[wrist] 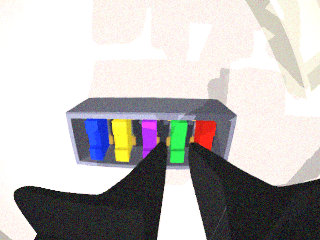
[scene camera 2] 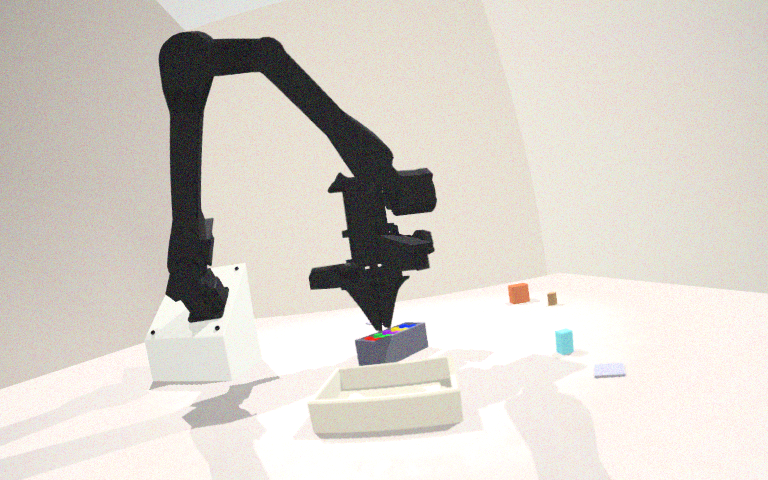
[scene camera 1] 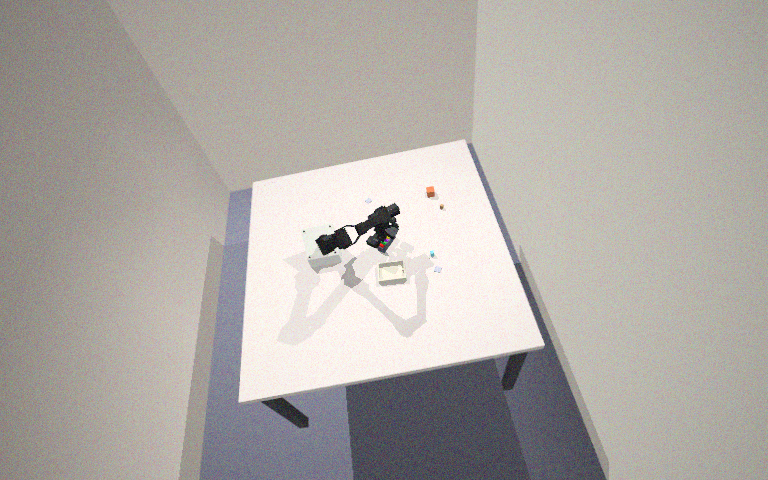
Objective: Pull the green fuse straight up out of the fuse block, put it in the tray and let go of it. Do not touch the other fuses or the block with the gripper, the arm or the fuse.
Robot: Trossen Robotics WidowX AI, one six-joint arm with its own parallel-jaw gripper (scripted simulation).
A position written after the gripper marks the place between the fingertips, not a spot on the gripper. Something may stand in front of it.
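Observation:
Gripper (scene camera 2: pixel 383 329), also (wrist: pixel 177 149). Cream tray (scene camera 2: pixel 412 394).

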